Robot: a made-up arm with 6 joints. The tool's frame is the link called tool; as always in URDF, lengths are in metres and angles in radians. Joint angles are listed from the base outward.
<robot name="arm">
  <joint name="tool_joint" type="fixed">
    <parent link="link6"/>
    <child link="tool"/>
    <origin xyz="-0.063 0.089 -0.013" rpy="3.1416 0 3.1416"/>
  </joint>
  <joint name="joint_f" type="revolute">
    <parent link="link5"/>
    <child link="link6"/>
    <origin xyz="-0.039 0.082 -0.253" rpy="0 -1.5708 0"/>
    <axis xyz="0 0 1"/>
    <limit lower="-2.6" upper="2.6"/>
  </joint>
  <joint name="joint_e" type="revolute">
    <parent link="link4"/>
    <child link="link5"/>
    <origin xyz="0.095 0.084 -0.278" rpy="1.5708 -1.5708 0"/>
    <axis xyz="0 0 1"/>
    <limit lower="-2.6" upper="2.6"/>
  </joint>
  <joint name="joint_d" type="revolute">
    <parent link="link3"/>
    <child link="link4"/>
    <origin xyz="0.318 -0.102 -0.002" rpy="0 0 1.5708"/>
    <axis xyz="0 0 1"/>
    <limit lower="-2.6" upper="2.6"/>
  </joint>
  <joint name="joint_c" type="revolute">
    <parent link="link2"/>
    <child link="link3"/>
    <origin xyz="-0.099 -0.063 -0.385" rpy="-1.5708 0 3.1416"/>
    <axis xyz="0 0 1"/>
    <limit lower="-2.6" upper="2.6"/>
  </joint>
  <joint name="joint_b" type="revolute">
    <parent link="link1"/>
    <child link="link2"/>
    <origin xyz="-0.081 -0.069 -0.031" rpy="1.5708 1.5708 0"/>
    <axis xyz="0 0 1"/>
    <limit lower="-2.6" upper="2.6"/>
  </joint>
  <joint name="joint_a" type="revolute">
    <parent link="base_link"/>
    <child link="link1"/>
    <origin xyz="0 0 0.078" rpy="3.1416 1.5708 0"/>
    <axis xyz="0 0 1"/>
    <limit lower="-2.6" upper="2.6"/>
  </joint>
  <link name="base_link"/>
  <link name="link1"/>
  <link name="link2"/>
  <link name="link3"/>
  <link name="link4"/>
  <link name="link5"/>
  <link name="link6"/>
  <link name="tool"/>
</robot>
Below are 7 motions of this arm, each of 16 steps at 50 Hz.
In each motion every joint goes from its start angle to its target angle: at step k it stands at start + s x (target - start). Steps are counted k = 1, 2, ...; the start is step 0. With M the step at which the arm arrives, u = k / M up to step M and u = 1 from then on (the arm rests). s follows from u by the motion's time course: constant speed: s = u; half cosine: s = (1 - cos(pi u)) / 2; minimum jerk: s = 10 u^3 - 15 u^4 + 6 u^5.
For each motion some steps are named. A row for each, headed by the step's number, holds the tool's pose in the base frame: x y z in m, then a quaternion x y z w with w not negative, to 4 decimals.
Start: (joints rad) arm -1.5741 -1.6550 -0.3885 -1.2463 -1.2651 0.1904
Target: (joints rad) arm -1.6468 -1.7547 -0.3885 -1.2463 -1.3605 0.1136
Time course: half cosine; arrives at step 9
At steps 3, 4, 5, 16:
3: 0.1464 0.3266 -0.4280 -0.5581 0.3837 0.5152 0.5252
4: 0.1511 0.3328 -0.4230 -0.5459 0.3933 0.5130 0.5331
5: 0.1562 0.3394 -0.4175 -0.5325 0.4034 0.5107 0.5413
16: 0.1688 0.3544 -0.4042 -0.4990 0.4266 0.5055 0.5599

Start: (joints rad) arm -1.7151 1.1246 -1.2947 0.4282 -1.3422 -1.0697
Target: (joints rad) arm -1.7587 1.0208 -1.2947 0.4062 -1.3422 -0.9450
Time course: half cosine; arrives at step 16
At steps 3, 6, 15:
3: 0.0230 0.0424 -0.1405 0.9280 0.0809 -0.0969 0.3505
6: 0.0266 0.0453 -0.1427 0.9284 0.0846 -0.1081 0.3452
15: 0.0371 0.0539 -0.1497 0.9293 0.0966 -0.1422 0.3269

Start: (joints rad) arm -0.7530 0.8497 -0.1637 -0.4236 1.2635 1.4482
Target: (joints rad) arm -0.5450 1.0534 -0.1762 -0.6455 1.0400 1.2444
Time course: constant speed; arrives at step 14
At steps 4, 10, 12, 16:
4: -0.2443 -0.4008 -0.2408 -0.5739 0.1426 -0.3759 0.7135
10: -0.2716 -0.4694 -0.1810 -0.6208 0.2003 -0.3566 0.6689
12: -0.2795 -0.4905 -0.1574 -0.6347 0.2185 -0.3524 0.6520
16: -0.2866 -0.5107 -0.1321 -0.6478 0.2361 -0.3495 0.6344

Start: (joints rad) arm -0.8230 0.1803 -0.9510 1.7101 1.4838 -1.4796
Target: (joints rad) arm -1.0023 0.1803 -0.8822 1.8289 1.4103 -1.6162
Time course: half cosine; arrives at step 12
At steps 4, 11, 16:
4: 0.0081 0.2917 -0.0260 -0.3958 -0.0754 0.7754 0.4863
11: -0.0320 0.3036 0.0438 -0.3825 -0.1704 0.7968 0.4356
16: -0.0330 0.3037 0.0454 -0.3823 -0.1726 0.7971 0.4343

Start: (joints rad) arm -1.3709 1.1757 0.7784 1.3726 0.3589 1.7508
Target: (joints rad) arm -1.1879 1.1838 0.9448 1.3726 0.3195 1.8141
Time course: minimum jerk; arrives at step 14
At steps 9, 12, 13, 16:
9: -0.4063 -0.5227 0.1298 0.6634 0.2482 0.3631 0.6053
12: -0.4073 -0.5322 0.1369 0.6544 0.2546 0.3673 0.6100
13: -0.4074 -0.5330 0.1375 0.6536 0.2552 0.3676 0.6104
16: -0.4074 -0.5332 0.1376 0.6534 0.2553 0.3677 0.6105

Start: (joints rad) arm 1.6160 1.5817 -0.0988 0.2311 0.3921 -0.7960
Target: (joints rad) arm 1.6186 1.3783 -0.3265 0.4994 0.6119 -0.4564
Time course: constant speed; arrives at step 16
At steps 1, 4, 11, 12, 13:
1: -0.2849 0.1792 0.1374 -0.3014 0.7783 -0.1781 0.5212
4: -0.2949 0.1537 0.1256 -0.3445 0.7728 -0.1743 0.5036
11: -0.3107 0.0896 0.1018 -0.4453 0.7491 -0.1631 0.4626
12: -0.3120 0.0800 0.0989 -0.4596 0.7444 -0.1612 0.4568
13: -0.3131 0.0703 0.0960 -0.4738 0.7394 -0.1593 0.4510

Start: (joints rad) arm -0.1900 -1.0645 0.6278 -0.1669 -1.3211 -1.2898
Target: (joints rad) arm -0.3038 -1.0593 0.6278 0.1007 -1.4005 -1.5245
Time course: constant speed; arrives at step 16
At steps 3, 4, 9, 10, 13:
3: 0.0041 -0.2904 -0.0845 0.2009 -0.5386 0.7747 0.2633
4: 0.0036 -0.2861 -0.0882 0.1997 -0.5367 0.7796 0.2535
9: 0.0011 -0.2647 -0.1066 0.1935 -0.5270 0.8022 0.2033
10: 0.0007 -0.2604 -0.1102 0.1924 -0.5250 0.8063 0.1931
13: -0.0006 -0.2474 -0.1208 0.1890 -0.5190 0.8177 0.1622

